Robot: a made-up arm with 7 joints.
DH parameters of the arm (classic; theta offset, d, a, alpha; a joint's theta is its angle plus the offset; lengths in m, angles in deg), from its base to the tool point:
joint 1: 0 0.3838 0 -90
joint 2: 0 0 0 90
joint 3: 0 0.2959 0.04 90
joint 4: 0 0 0.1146 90
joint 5: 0 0.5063 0 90
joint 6: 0 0 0.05 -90
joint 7: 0 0.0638 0 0
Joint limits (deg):
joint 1: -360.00..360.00
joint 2: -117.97..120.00
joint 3: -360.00..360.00
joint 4: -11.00..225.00
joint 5: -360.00..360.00
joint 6: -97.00..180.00
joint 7: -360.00..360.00
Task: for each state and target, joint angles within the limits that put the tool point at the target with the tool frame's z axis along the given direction. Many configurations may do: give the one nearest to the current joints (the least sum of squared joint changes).
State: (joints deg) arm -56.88 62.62 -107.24 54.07 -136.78 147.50 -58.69
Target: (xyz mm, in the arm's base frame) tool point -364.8 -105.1 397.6 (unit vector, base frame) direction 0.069 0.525 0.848
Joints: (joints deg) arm -33.72 33.84 -113.07 22.95 -94.43 126.68 -58.69
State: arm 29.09 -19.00 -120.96 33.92 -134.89 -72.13 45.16
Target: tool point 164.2 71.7 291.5 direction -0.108 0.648 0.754
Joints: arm 65.56 -56.34 -113.92 0.34 -135.44 -88.18 45.16
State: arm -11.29 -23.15 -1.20 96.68 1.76 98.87 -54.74
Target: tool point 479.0 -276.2 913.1 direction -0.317 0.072 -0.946
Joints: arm -22.98 18.13 -9.62 135.49 -4.76 135.39 -54.74
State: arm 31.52 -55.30 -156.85 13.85 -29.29 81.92 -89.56
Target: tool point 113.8 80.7 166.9 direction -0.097 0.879 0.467
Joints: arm 21.73 -35.33 -151.15 -10.32 -31.74 95.44 -89.56
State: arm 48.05 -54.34 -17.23 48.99 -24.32 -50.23 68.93
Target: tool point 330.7 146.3 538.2 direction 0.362 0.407 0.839
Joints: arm 50.97 -32.08 -28.67 25.54 -24.41 -91.86 68.93
